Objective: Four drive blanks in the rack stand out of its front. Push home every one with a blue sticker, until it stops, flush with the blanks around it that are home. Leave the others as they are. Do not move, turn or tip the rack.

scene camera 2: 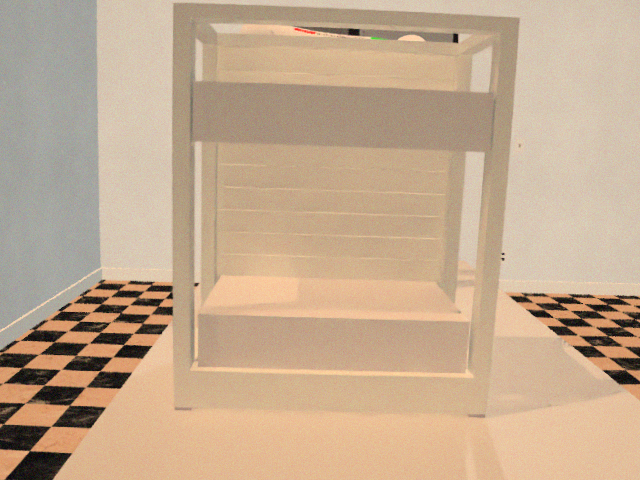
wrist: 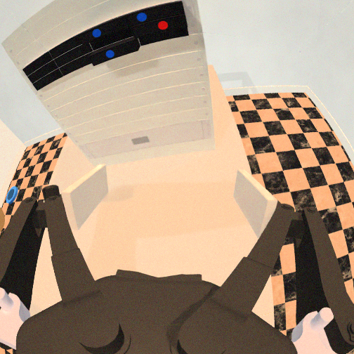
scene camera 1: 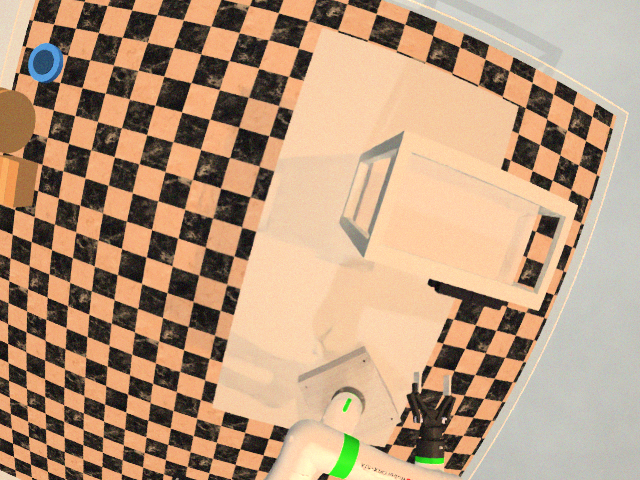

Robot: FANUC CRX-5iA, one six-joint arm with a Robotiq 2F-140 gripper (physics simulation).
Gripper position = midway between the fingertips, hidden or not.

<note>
In view: my gripper point(scene camera 1: 432, 373) and a pale rack point(scene camera 2: 332, 289).
The pale rack shows as well in the wrist view point(wrist: 119, 99) and in scene camera 1 point(scene camera 1: 431, 210). My gripper shows as well in the wrist view point(wrist: 170, 180).
</note>
